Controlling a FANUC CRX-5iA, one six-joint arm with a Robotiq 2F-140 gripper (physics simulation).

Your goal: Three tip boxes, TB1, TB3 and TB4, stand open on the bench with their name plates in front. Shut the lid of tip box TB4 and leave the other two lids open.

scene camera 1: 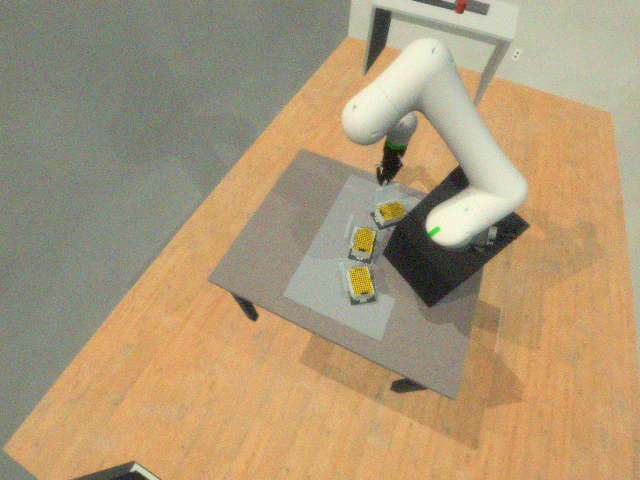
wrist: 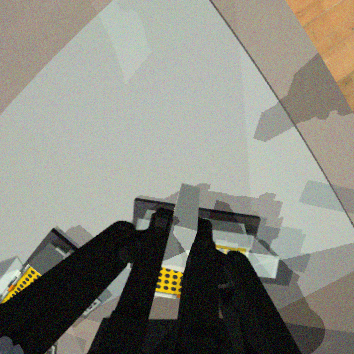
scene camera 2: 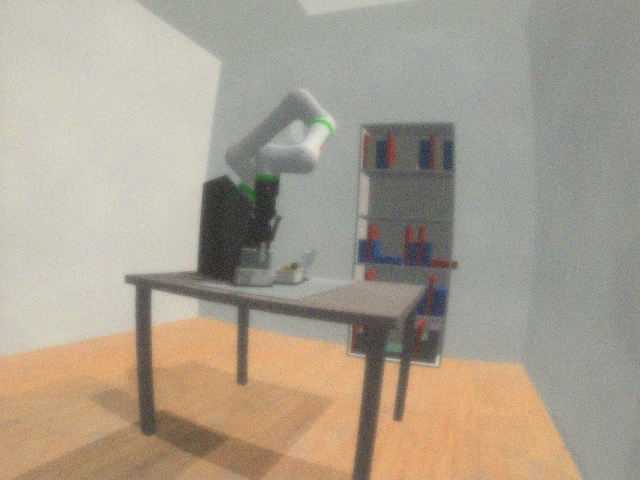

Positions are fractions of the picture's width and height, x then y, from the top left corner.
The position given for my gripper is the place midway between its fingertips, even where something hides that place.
Observation:
I see my gripper (scene camera 2: 0.41, 0.54), a pale mat (wrist: 0.38, 0.30) and a tip box (scene camera 1: 0.59, 0.45).
My gripper shows as well in the wrist view (wrist: 0.52, 0.57).

